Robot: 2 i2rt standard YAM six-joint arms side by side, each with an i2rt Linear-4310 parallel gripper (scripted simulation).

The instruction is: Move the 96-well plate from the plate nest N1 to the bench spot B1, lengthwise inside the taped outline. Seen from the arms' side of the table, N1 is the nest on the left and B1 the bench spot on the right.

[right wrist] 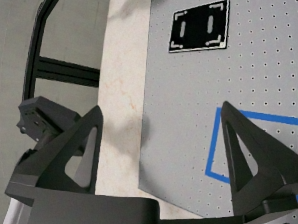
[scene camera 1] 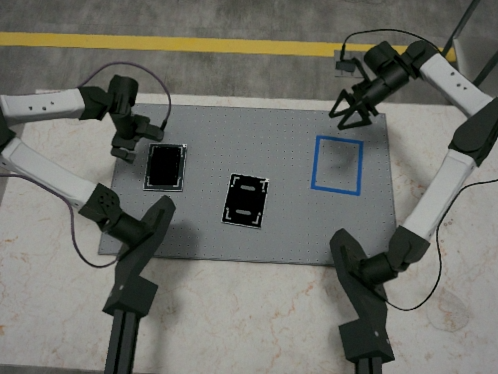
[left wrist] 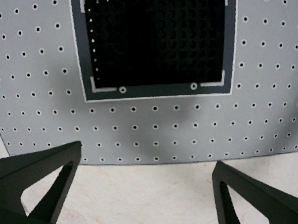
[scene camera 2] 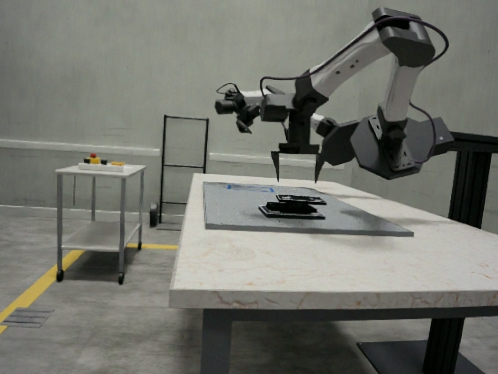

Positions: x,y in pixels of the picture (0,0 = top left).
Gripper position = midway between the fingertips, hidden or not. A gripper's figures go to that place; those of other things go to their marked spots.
Labels:
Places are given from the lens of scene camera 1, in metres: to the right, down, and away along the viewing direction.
left gripper (scene camera 1: 136,149): -0.33, -0.11, 1.22
right gripper (scene camera 1: 333,122): 0.22, -0.17, 1.06
black 96-well plate (scene camera 1: 168,175): -0.25, -0.04, 1.26

